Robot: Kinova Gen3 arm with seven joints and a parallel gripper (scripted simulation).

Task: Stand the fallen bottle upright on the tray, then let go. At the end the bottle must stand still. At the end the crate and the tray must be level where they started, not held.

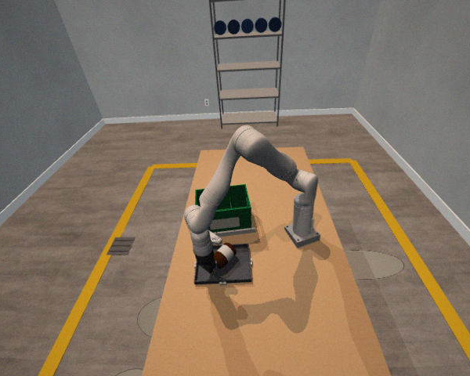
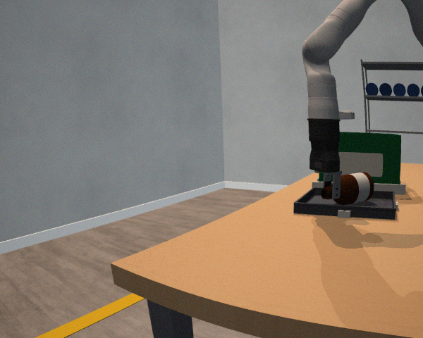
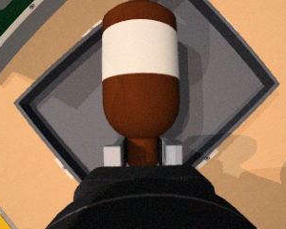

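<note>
My gripper is now 4 cm to the left of the brown bottle, 3 cm past it and 1 cm above it. The rest, counted from my hand: green crate (31 cm to the right, 6 cm behind, 4 cm above); dark tray (5 cm behind, 4 cm to the right, 4 cm below).
</note>
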